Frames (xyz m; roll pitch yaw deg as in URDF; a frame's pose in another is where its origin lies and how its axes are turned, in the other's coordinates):
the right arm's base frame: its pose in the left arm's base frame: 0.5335 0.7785 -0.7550 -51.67 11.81 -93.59
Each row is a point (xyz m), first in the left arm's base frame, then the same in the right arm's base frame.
Working: the left arm's base frame: its pose in the right arm's base frame: 0.6387 -1.0098 0.1818 -16.15 -50.80 95.57

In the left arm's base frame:
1: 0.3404 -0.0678 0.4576
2: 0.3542 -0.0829 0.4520
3: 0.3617 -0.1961 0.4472
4: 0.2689 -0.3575 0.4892
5: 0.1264 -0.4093 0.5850
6: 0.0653 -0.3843 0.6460
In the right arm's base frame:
1: 0.5904 -1.1553 0.7353
2: 0.6055 -1.1442 0.7452
3: 0.7166 -1.1495 0.7680
4: 0.8713 -1.2597 0.7500
5: 0.9111 -1.4292 0.7068
6: 0.8779 -1.5114 0.6921

